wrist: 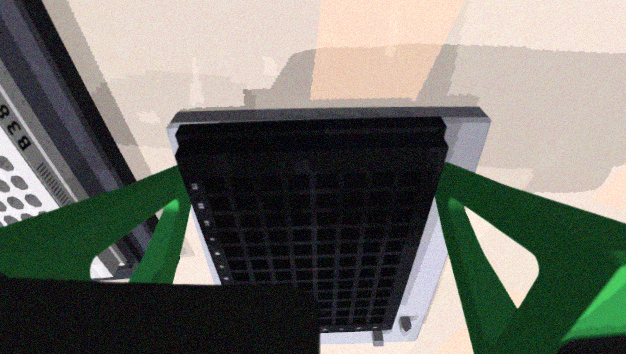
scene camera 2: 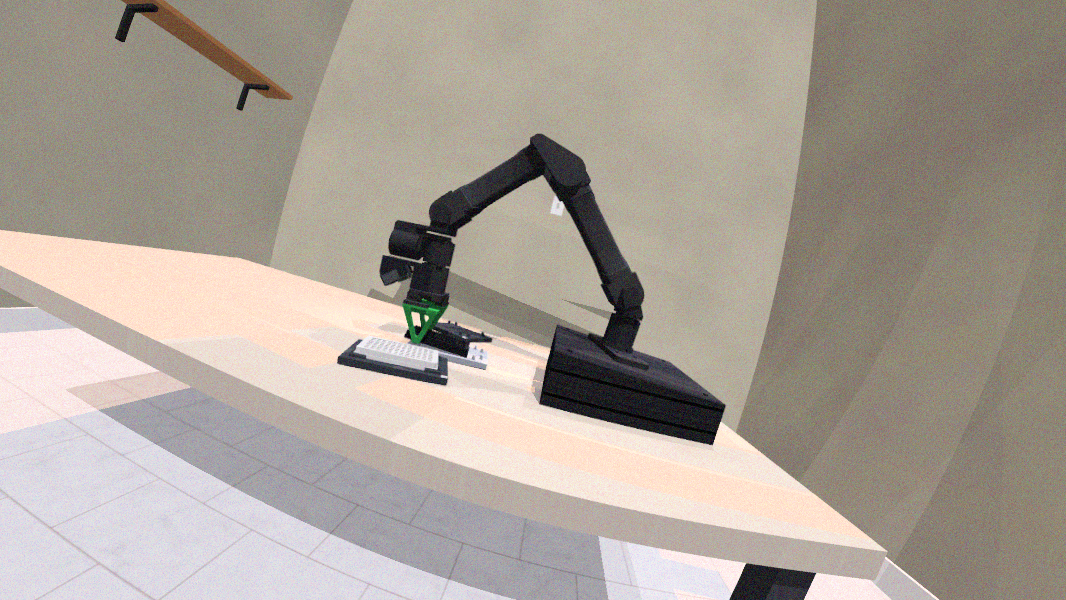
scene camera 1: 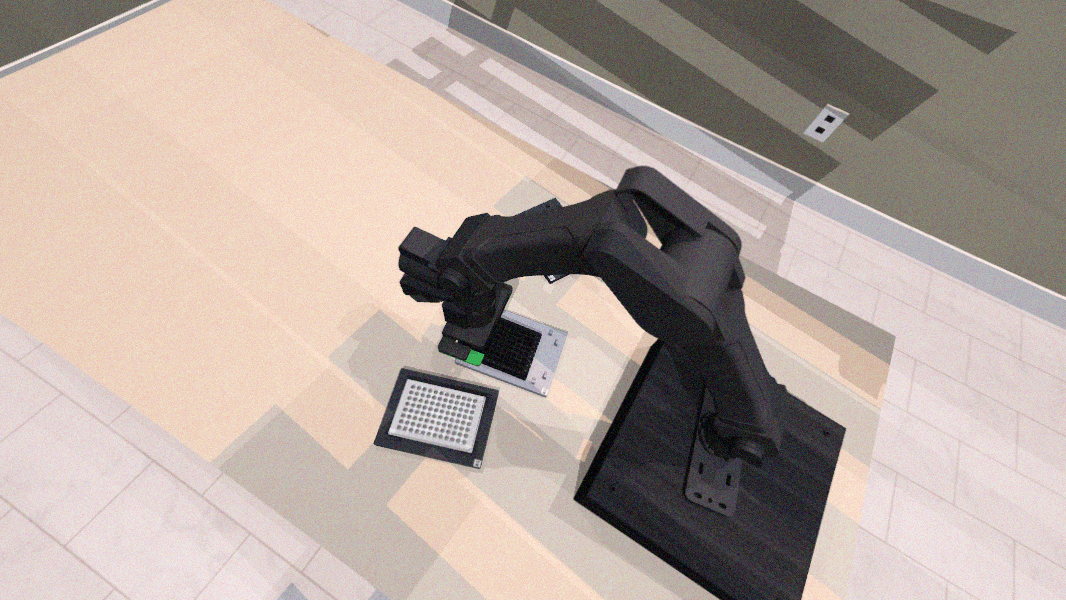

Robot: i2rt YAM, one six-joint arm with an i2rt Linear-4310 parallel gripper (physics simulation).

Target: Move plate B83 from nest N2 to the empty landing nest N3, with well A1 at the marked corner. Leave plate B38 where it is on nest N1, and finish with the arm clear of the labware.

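Black plate B83 (scene camera 1: 513, 348) (scene camera 2: 447, 343) (wrist: 315, 215) sits on the light-grey nest N2 (scene camera 1: 552, 357) (scene camera 2: 477, 358) (wrist: 470, 137); its label is unreadable. My gripper (scene camera 1: 486, 345) (scene camera 2: 419, 336) (wrist: 313, 177) is open, with its green fingers low on either side of the plate near its far end; any contact cannot be told. White plate B38 (scene camera 1: 438, 415) (scene camera 2: 395, 352) (wrist: 31, 156) sits on the dark nest N1 (scene camera 1: 387, 432) (scene camera 2: 353, 360) (wrist: 59, 90). The dark landing nest N3 (scene camera 1: 550, 205) (scene camera 2: 475, 334) is largely hidden behind the arm in the first scene view.
The arm's black base block (scene camera 1: 648, 477) (scene camera 2: 630, 395) stands on the table (scene camera 1: 186, 223) (scene camera 2: 462, 428), right of the nests in both scene views. N1 stands close beside N2. A wooden wall shelf (scene camera 2: 208, 48) hangs high at the upper left in the second scene view.
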